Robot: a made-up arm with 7 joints. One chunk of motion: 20 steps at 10 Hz.
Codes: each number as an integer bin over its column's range. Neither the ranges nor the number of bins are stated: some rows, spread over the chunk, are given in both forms.
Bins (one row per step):
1: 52 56 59 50 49 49
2: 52 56 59 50 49 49
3: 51 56 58 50 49 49
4: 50 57 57 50 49 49
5: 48 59 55 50 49 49
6: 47 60 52 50 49 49
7: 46 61 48 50 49 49
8: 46 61 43 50 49 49
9: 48 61 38 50 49 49
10: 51 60 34 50 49 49
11: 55 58 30 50 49 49
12: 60 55 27 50 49 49
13: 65 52 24 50 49 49
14: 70 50 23 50 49 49
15: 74 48 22 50 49 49
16: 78 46 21 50 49 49
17: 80 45 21 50 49 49
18: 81 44 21 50 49 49
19: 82 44 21 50 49 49
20: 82 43 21 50 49 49
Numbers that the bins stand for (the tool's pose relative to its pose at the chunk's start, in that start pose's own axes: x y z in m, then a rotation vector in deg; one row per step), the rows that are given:
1: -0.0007 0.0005 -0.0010 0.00 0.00 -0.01
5: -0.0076 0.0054 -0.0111 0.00 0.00 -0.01
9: -0.0076 0.0086 -0.0540 0.00 0.00 -0.01
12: 0.0130 -0.0011 -0.0818 0.00 0.00 -0.01
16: 0.0439 -0.0157 -0.0970 0.00 0.00 -0.01
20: 0.0508 -0.0205 -0.0970 0.00 0.00 -0.01
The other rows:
2: -0.0007 0.0005 -0.0010 0.00 0.00 -0.01
3: -0.0024 0.0005 -0.0035 0.00 0.00 -0.01
4: -0.0041 0.0021 -0.0061 0.00 0.00 -0.01
6: -0.0093 0.0070 -0.0187 0.00 0.00 -0.01
7: -0.0110 0.0086 -0.0288 0.00 0.00 -0.01
8: -0.0110 0.0086 -0.0414 0.00 0.00 -0.01
10: -0.0024 0.0070 -0.0641 0.00 0.00 -0.01
11: 0.0044 0.0037 -0.0742 0.00 0.00 -0.01
13: 0.0216 -0.0060 -0.0894 0.00 0.00 -0.01
14: 0.0302 -0.0092 -0.0919 0.00 0.00 -0.01
15: 0.0371 -0.0124 -0.0944 0.00 0.00 -0.01
17: 0.0474 -0.0173 -0.0970 0.00 0.00 -0.01
18: 0.0491 -0.0189 -0.0970 0.00 0.00 -0.01
19: 0.0508 -0.0189 -0.0970 0.00 0.00 -0.01

